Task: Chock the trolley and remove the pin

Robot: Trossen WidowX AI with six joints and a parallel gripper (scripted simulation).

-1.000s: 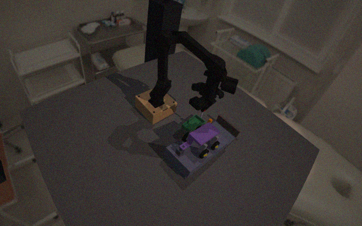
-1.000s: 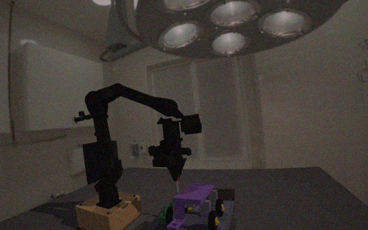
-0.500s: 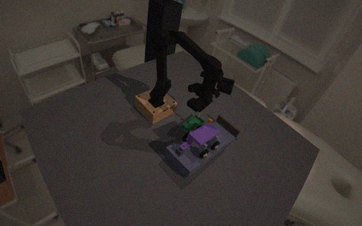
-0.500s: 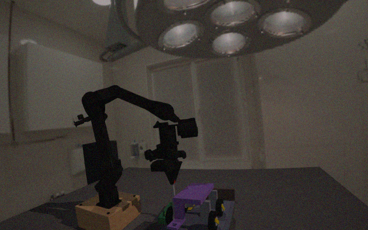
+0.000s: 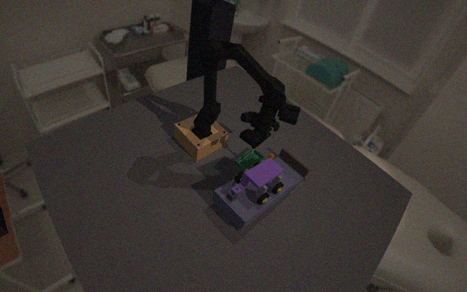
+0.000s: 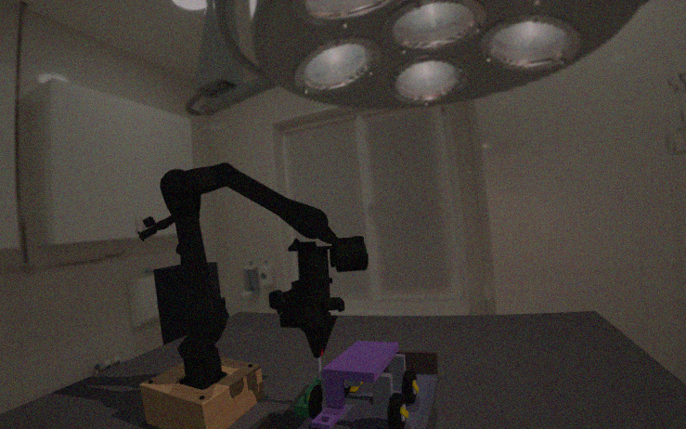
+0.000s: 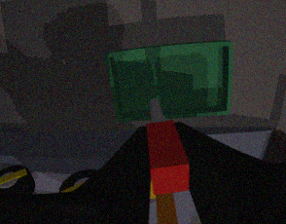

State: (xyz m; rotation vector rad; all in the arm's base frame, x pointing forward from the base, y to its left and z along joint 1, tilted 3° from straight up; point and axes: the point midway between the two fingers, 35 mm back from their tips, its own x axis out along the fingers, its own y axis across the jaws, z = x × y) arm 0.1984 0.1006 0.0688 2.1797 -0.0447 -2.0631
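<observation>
The green tray lies 110 mm below my gripper tip and 10 mm to the left of it. From my gripper tip the other things lie so: yellow chock: 80 mm ahead, 20 mm to the right, 20 mm below; purple trolley: 120 mm ahead, 110 mm to the right, 10 mm above; red-headed stop pin: right at my gripper tip.
</observation>
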